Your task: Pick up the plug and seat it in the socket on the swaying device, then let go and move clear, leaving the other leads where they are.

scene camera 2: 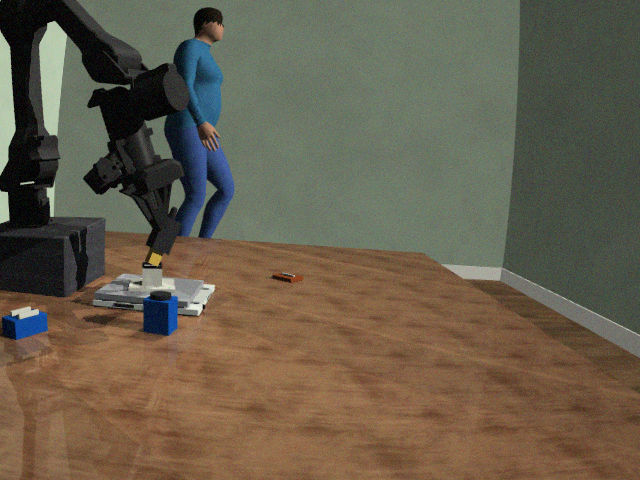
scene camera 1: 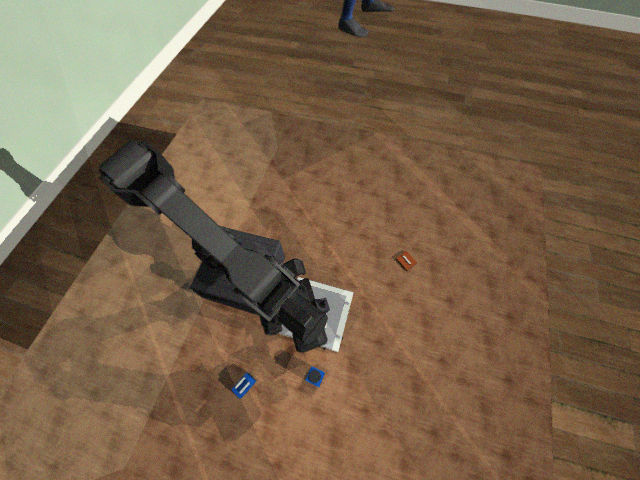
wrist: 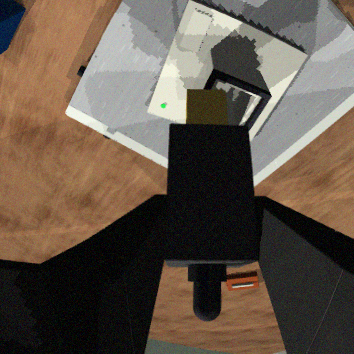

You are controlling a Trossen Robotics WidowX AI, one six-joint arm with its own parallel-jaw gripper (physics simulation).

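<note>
My gripper (scene camera 2: 163, 238) (wrist: 209, 207) is shut on the yellow plug (scene camera 2: 154, 258) (wrist: 206, 107). The plug slants down from the dark fingertips, with its lower end at the top of the socket in scene view 2. The socket (scene camera 2: 151, 277) is a pale upright housing with a black rim (wrist: 242, 84). In the wrist view the plug covers the left part of the rim, and much of the opening shows to its right. Whether the plug touches the rim or enters it is unclear. The grey-and-white device (scene camera 1: 336, 311) (scene camera 2: 190, 290) (wrist: 115, 65) lies under the gripper; the arm hides the plug in scene view 1.
A blue block with a round black top (scene camera 1: 314, 376) (scene camera 2: 160, 315) stands in front of the device. A blue block with two white strips (scene camera 1: 242, 385) (scene camera 2: 24, 325) lies to its left. An orange-red piece (scene camera 1: 406, 260) (scene camera 2: 287, 277) (wrist: 243, 281) lies beyond the device. A person (scene camera 2: 199, 103) stands behind.
</note>
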